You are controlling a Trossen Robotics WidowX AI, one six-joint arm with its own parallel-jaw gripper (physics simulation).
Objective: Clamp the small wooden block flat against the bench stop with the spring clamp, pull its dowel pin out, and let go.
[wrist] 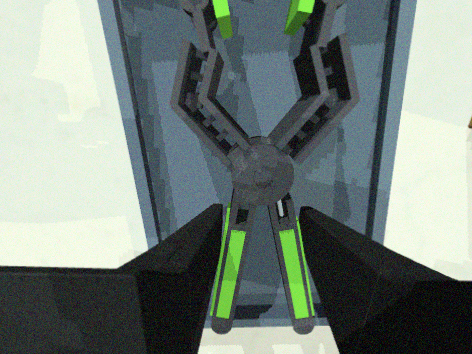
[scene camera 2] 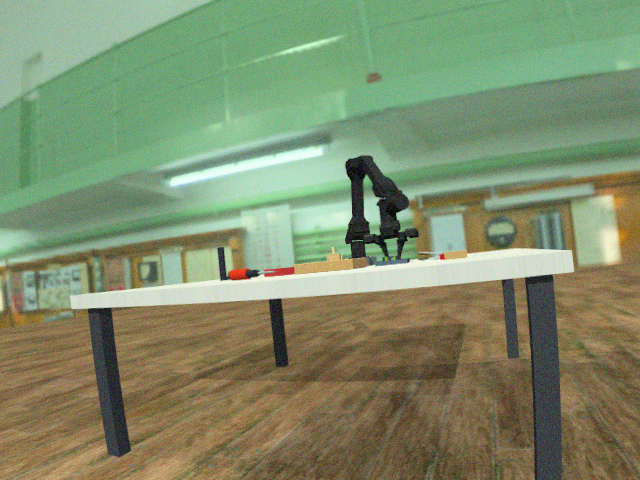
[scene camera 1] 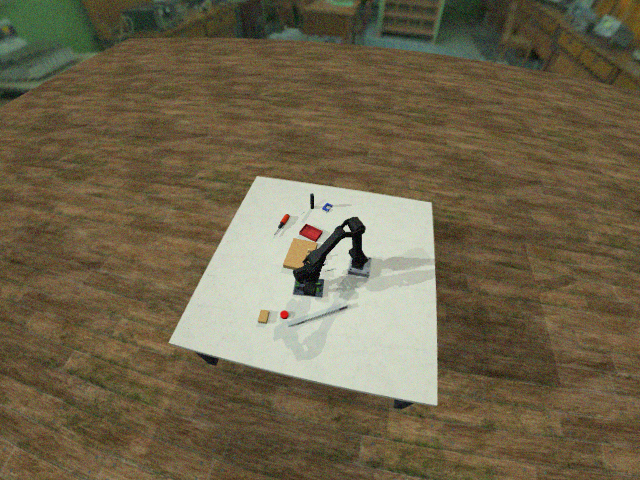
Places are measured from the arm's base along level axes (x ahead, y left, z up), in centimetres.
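Pixels of known places: gripper, fingertip midpoint: (wrist: pixel 260 214) (scene camera 1: pixel 312 286); arm's base at its link origin: (scene camera 1: pixel 358 264).
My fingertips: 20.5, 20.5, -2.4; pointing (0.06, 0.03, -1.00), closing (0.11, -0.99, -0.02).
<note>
Ahead of a thing's pixels: the offset from my fingertips to its top centre, as dx, dy, dz.
The spring clamp @[+1.8, +0.5, +1.8] (wrist: pixel 262 172), dark grey with green grips and green jaw pads, is in the blue-grey tray (scene camera 1: pixel 318 292) (wrist: pixel 392 125). My gripper (wrist: pixel 260 214) (scene camera 2: pixel 392 256) is shut on its two handles, one finger outside each, and the clamp's jaws stand apart. I cannot tell whether the clamp touches the tray floor. The small wooden block @[+8.3, -18.4, +4.4] (scene camera 2: pixel 334 256) sits on the wooden board @[+12.9, -17.5, +2.2] (scene camera 1: pixel 294 253) (scene camera 2: pixel 323 266), with its dowel pin @[+8.3, -18.4, +6.9] (scene camera 2: pixel 333 249) upright in it. My arm hides part of the board in scene camera 1. The bench stop cannot be made out separately.
On the white table (scene camera 1: pixel 227 304) (scene camera 2: pixel 491 266) are a red tray @[+12.9, -35.7, +1.5] (scene camera 1: pixel 310 232), a red screwdriver @[+32.6, -35.3, +2.3] (scene camera 1: pixel 284 221) (scene camera 2: pixel 240 273), an upright black cylinder @[+19.4, -57.6, +11.0] (scene camera 1: pixel 311 201) (scene camera 2: pixel 221 263), a blue item @[+9.8, -60.3, +0.3] (scene camera 1: pixel 327 207), a tan block @[+17.9, +24.1, +1.2] (scene camera 1: pixel 263 316), a red disc @[+8.3, +19.7, +0.6] (scene camera 1: pixel 284 314) and a long grey bar @[-7.8, +14.4, +2.0] (scene camera 1: pixel 318 315).
</note>
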